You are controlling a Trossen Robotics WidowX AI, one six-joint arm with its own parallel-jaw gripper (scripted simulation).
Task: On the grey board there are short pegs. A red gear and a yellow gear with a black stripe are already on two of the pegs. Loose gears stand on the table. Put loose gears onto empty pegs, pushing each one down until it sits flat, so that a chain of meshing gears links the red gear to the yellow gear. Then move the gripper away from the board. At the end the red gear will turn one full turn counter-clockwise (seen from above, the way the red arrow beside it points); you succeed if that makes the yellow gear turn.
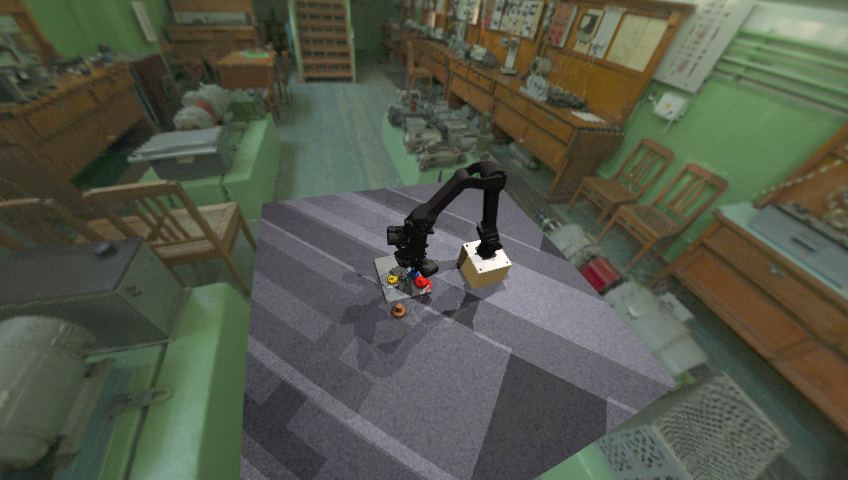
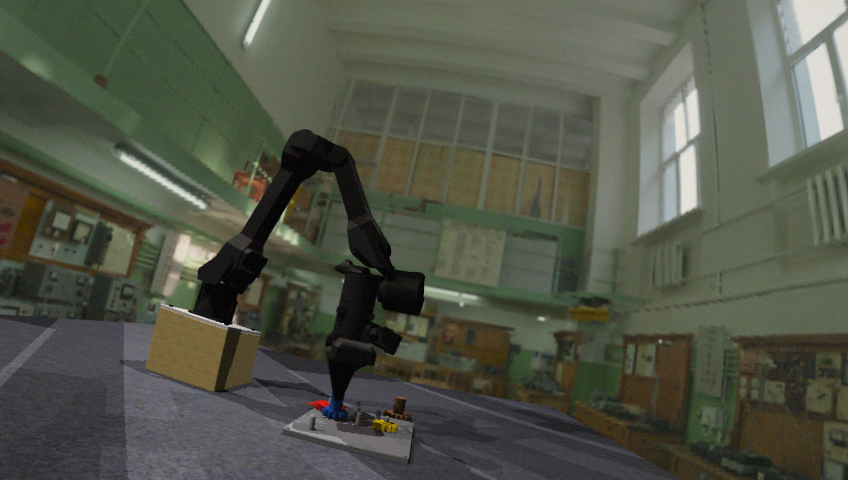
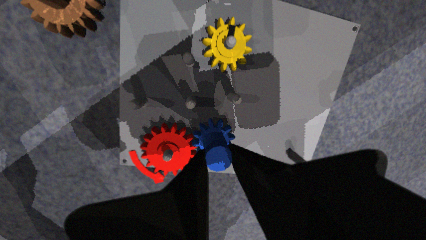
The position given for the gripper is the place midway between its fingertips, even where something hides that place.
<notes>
In view: the gripper [image 2: 336, 398], a blue gear [image 3: 214, 139], a red gear [image 3: 172, 139] and a yellow gear [image 3: 221, 55].
The gripper also shows in image 1 [image 1: 414, 270] and in image 3 [image 3: 217, 152].
</notes>
